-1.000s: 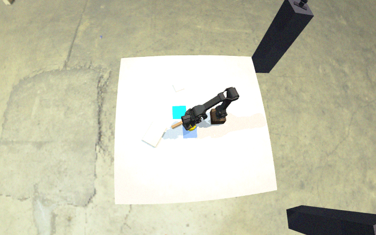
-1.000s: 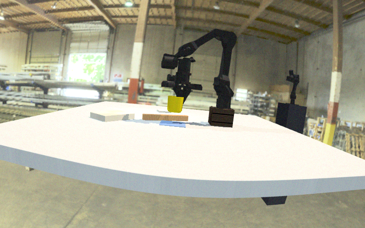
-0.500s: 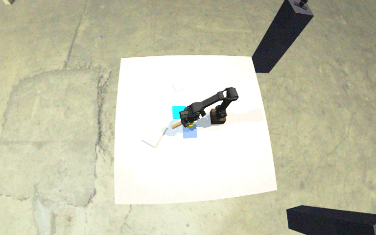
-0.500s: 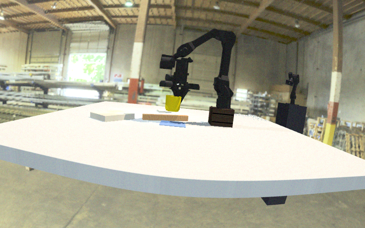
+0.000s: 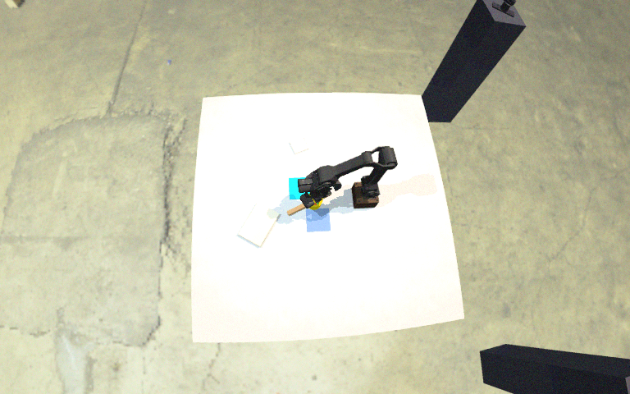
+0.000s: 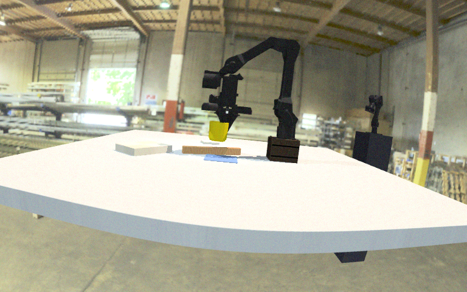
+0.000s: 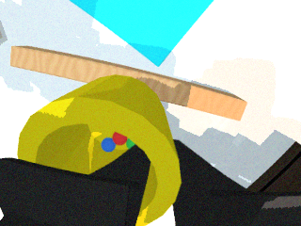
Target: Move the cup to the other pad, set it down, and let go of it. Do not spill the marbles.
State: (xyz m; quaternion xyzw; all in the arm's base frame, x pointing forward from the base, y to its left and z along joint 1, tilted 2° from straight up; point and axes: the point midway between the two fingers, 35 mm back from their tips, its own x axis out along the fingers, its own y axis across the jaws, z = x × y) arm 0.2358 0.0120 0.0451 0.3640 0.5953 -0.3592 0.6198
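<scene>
Right now my gripper tip is 8 cm short of the cyan pad, 9 cm to the left of it and 10 cm above it. From my gripper tip the other things lie so: yellow cup (2 cm ahead, 1 cm to the left); wooden bar (4 cm ahead, 8 cm below); pale blue pad (1 cm ahead, 8 cm to the left, 10 cm below).
</scene>
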